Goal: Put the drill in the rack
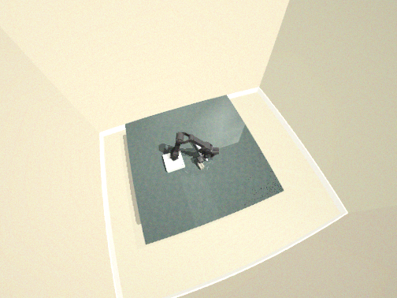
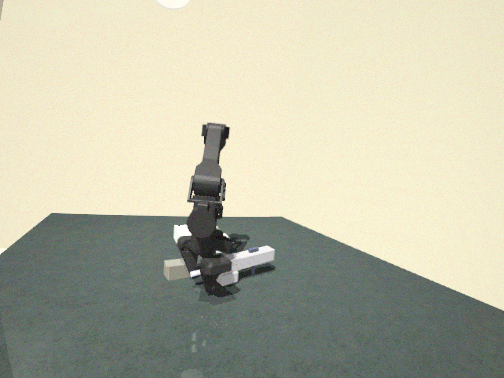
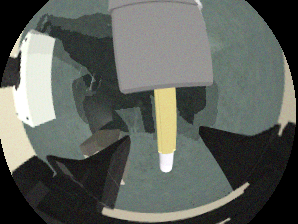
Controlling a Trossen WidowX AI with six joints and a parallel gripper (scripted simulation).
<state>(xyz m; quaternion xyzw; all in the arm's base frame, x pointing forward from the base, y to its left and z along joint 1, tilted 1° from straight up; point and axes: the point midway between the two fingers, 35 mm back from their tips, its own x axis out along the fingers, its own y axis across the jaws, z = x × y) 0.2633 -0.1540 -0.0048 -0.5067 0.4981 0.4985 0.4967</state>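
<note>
The yellow drill lies 40 mm to the left of my gripper tip and 30 mm above it. The rest, counted from my gripper tip: key: 170 mm to the left, 40 mm above, 10 mm behind; grey slatted rack: 80 mm behind, 30 mm to the right, 10 mm above; fixture: 140 mm to the left, 30 mm above, 10 mm behind.
</note>
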